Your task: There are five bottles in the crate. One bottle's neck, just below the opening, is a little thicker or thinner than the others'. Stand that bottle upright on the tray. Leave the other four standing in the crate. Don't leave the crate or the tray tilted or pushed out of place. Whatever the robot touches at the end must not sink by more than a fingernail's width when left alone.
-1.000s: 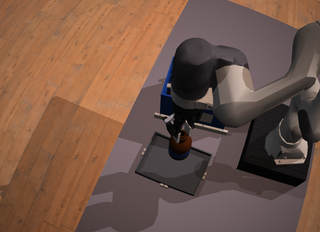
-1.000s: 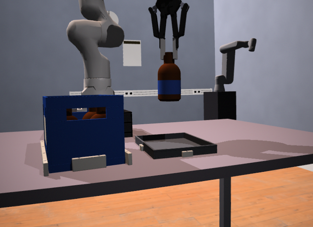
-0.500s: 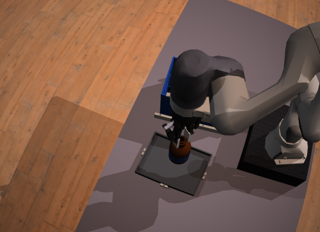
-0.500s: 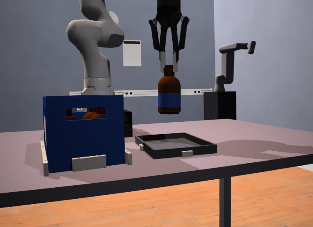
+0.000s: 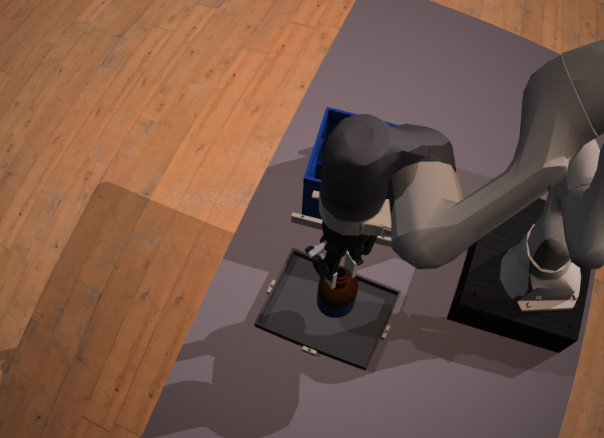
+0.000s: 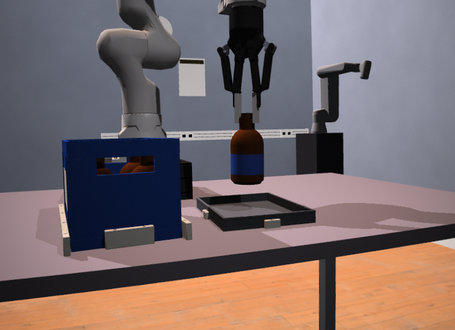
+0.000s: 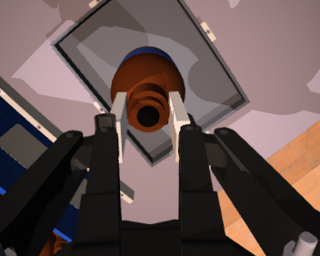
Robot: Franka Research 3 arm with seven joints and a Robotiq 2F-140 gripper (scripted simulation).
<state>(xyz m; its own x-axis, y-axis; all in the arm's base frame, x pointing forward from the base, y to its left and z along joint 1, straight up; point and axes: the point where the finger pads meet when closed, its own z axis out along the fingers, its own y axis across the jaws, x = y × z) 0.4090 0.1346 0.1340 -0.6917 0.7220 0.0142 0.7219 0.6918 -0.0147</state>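
My hand is 90 mm above the bottle. From my hand the other things lie so: crate: 290 mm to the right, 150 mm below, 30 mm behind; then dark tray: 220 mm below.
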